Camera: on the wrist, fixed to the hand. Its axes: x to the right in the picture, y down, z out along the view.
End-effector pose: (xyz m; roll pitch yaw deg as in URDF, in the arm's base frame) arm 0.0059 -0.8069 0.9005 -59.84 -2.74 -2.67
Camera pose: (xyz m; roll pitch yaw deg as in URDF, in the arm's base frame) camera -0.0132 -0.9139 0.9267 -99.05 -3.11 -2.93
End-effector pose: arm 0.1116 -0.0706 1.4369 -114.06 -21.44 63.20
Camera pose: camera 0.1261 -0.1335 1.5282 -153.34 -21.87 63.36
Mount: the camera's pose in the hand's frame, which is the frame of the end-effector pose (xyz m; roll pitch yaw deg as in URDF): -0.0128 -0.0773 -0.0797 -39.22 0.04 -0.45
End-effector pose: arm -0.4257 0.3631 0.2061 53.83 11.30 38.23
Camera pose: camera -0.4640 0.3568 0.1013 14.56 11.69 37.99
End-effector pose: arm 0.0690 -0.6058 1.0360 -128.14 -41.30 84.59
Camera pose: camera 0.0761 -0.6891 1.1102 -167.58 -41.68 84.92
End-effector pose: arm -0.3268 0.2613 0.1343 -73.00 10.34 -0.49
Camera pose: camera -0.3312 0.1625 0.1864 -112.25 9.92 -0.66
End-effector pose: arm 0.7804 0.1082 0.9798 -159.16 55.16 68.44
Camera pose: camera 0.7677 0.1954 1.0486 162.20 54.96 69.15
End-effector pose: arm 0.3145 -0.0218 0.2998 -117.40 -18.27 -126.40
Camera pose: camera 0.3130 0.0354 0.3958 -156.68 -18.69 -126.22
